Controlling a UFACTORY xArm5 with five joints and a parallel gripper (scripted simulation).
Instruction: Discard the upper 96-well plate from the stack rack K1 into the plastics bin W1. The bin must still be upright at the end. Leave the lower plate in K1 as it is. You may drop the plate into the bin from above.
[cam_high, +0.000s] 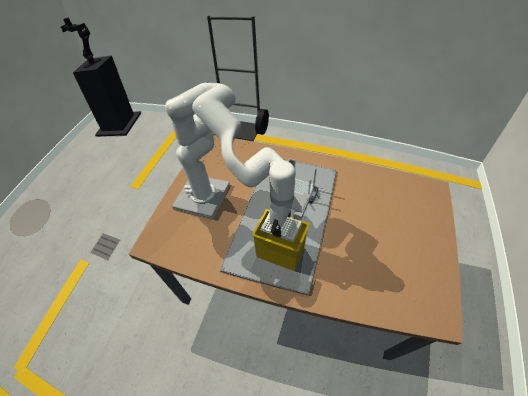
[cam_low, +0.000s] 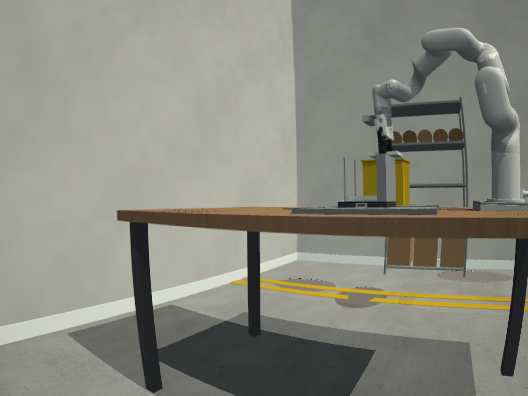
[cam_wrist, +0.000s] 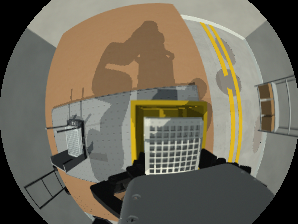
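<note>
The white 96-well plate is 1 cm below my hand. From my hand the other things lie so: yellow plastics bin (13 cm below).
</note>
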